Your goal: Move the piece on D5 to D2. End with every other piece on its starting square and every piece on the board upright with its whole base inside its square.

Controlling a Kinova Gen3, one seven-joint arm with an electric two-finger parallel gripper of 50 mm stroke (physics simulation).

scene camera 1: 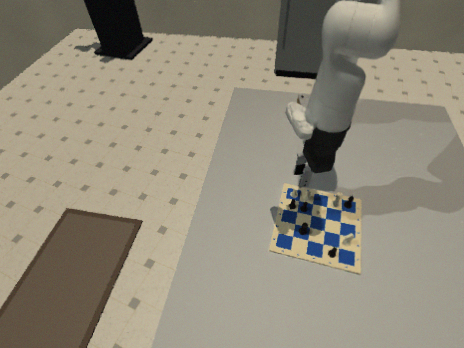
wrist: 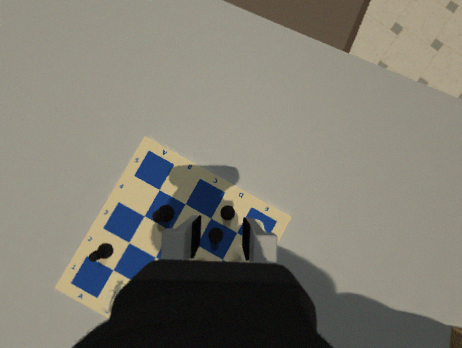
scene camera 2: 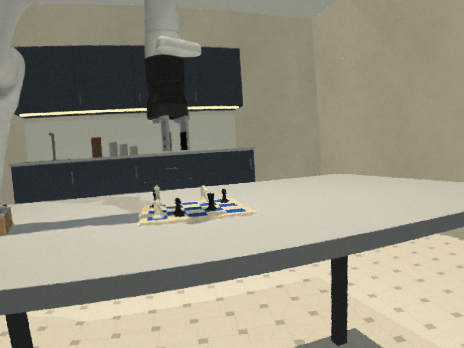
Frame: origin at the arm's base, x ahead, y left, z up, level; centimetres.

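Seen in the pictures: gripper, fingertip midpoint: (scene camera 1: pixel 300 179) (wrist: pixel 221 230) (scene camera 2: pixel 176 150).
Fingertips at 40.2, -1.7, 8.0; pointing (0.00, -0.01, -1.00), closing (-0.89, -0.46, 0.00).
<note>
Offsets run from my fingertips to a thing's top centre, as dx, dy, dz. Level surfaces: height alone.
The black piece on D5 {-0.4, -0.4, -9.4} (scene camera 1: pixel 292 204) (scene camera 2: pixel 178 207) (wrist: pixel 227 212) stands upright. A black piece on D4 {-0.5, +2.8, -9.4} (scene camera 1: pixel 304 206) (wrist: pixel 215 235) stands beside it, and a white piece on E5 {-4.5, -0.6, -9.2} (scene camera 1: pixel 294 193) (scene camera 2: pixel 157 209) stands on its other side. My gripper (scene camera 1: pixel 301 176) (scene camera 2: pixel 175 148) (wrist: pixel 221 230) is partly open and empty, high above the board (scene camera 1: pixel 275 246) (scene camera 2: pixel 240 213) (wrist: pixel 65 286). In the wrist view, the D4 piece shows between the fingertips and the D5 piece a little beyond them. D2 (scene camera 1: pixel 333 214) shows bare blue; the gripper body hides it in the wrist view.
A black rook {+6.4, +3.7, -9.2} (scene camera 1: pixel 304 229) (scene camera 2: pixel 211 201) (wrist: pixel 164 214) stands on B4, a black piece {+10.5, +11.4, -9.4} (scene camera 1: pixel 332 252) (scene camera 2: pixel 224 195) (wrist: pixel 105 250) on A2 and a white piece {+6.2, +14.6, -8.6} (scene camera 1: pixel 349 239) (scene camera 2: pixel 204 193) on B1. White and black pieces stand along the E side. The board lies on a grey table {dz -13.2} (scene camera 1: pixel 240 290).
</note>
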